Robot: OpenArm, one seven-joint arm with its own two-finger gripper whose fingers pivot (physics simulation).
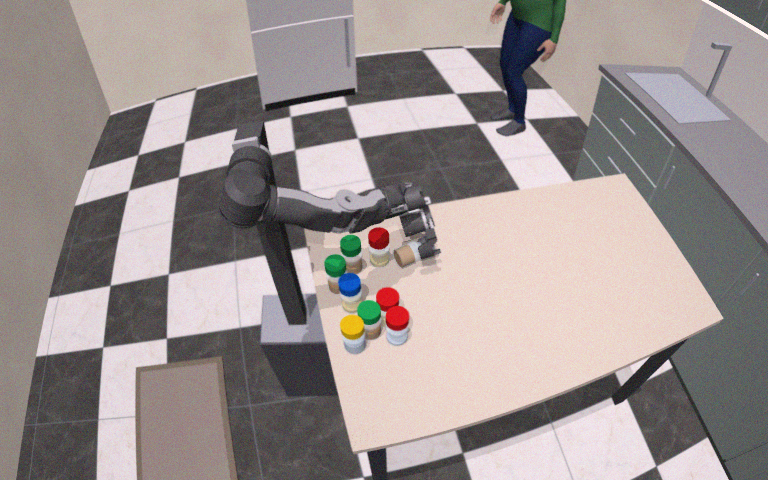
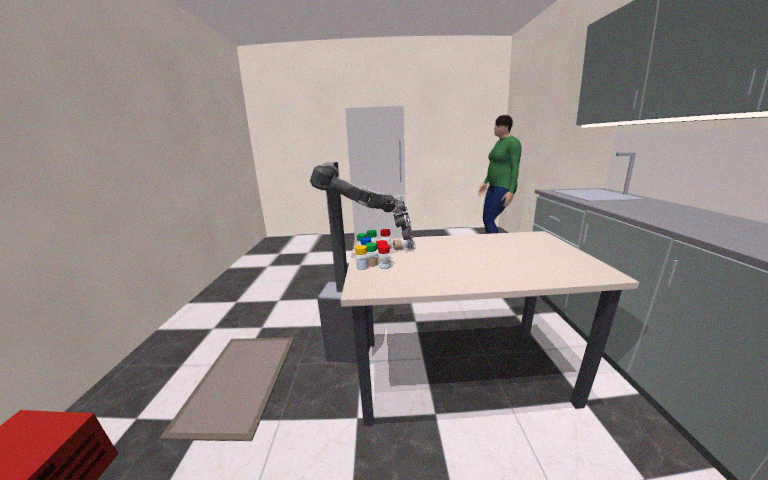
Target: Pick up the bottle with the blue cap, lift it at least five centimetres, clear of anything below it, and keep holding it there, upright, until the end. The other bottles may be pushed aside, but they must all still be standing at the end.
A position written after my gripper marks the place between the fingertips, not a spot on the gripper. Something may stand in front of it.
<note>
In view: my gripper (image 1: 424, 236), a red-capped bottle (image 1: 379, 249), a green-capped bottle (image 1: 369, 311), a blue-capped bottle (image 1: 349, 284), a green-capped bottle (image 1: 350, 245) and a red-capped bottle (image 1: 397, 318).
</note>
